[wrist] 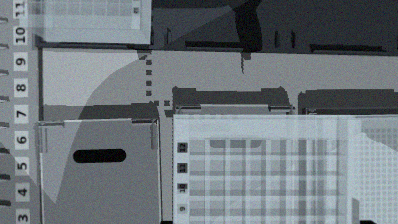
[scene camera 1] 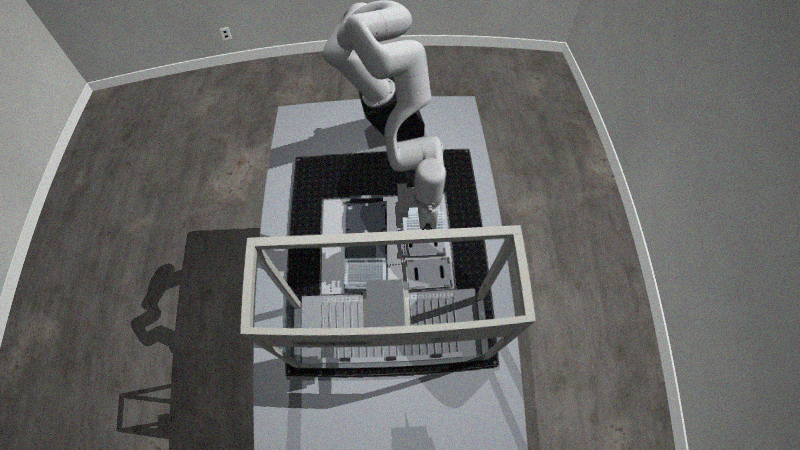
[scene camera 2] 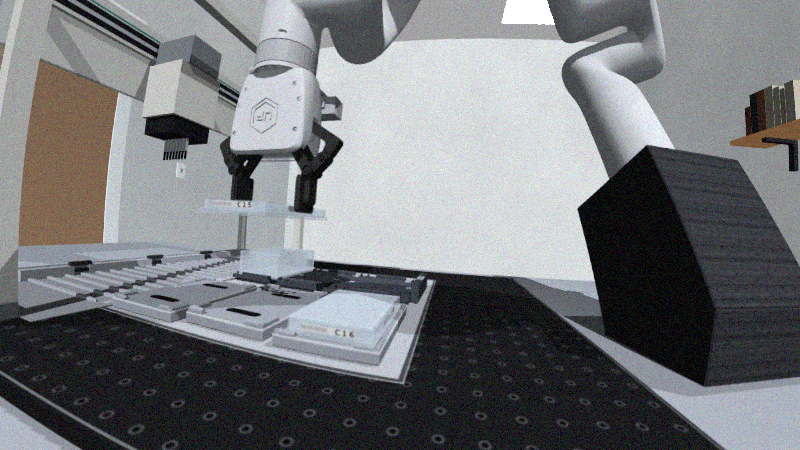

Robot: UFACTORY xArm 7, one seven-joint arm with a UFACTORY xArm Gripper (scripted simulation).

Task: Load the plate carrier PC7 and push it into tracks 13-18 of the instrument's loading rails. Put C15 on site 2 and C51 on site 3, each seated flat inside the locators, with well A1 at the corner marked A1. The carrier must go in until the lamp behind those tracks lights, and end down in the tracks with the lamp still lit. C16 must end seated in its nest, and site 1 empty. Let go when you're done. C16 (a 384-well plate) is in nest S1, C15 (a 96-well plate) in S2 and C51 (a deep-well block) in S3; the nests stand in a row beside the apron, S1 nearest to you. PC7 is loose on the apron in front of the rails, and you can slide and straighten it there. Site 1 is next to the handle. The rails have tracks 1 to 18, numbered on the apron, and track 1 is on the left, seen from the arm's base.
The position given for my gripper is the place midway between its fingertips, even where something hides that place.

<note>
I see my gripper point(scene camera 2: 270, 210), a deep-well block C51 point(scene camera 2: 276, 262), a dark carrier PC7 point(scene camera 2: 331, 280), a plate point(scene camera 2: 215, 206), a plate point(scene camera 2: 348, 317) and a pipetting head point(scene camera 2: 177, 87).
The dark carrier PC7 is seen too in the wrist view point(wrist: 360, 35) and in scene camera 1 point(scene camera 1: 368, 213).
</note>
